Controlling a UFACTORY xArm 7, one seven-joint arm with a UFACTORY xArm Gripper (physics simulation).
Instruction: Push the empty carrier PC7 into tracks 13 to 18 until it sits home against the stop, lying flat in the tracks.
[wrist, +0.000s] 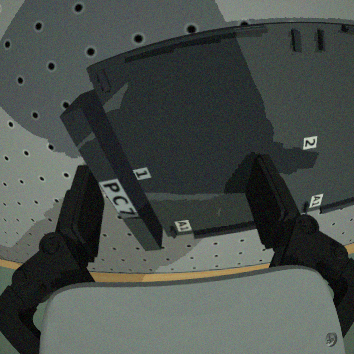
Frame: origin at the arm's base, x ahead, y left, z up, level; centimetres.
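Where they show: gripper, fingertip midpoint: (174, 177).
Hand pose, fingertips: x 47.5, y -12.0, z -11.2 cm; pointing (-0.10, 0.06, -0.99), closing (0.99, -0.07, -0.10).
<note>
Each offset is from my fingertips to the top centre of the thing. "*": to the spot under its first point. Level surfaces: height alone.
The empty carrier PC7 @(* dx +1.5, dy +3.4, dz -0.9 cm) (200, 110) is a dark, broad, flat bed with white labels 1, 2 and A1, running off the right side of the wrist view. Its raised end block @(* dx -2.7, dy +1.2, dz +0.1 cm) (120, 165), labelled PC7, runs slanted along its left edge. My gripper (174, 177) is open wide and empty. One finger is left of the end block, the other is right of it over the bed, and there is space between the block and the right finger. Whether the carrier lies flat in the tracks is unclear from this angle. Track numbers 13 to 18 and the stop do not show.
A pale deck @(dz -2.0 cm) (30, 165) with rows of small dark holes shows to the left of the carrier and below it. A yellow-orange edge strip (165, 277) runs along the deck's lower side, with green floor beyond. Shadows fall across the deck and carrier.
</note>
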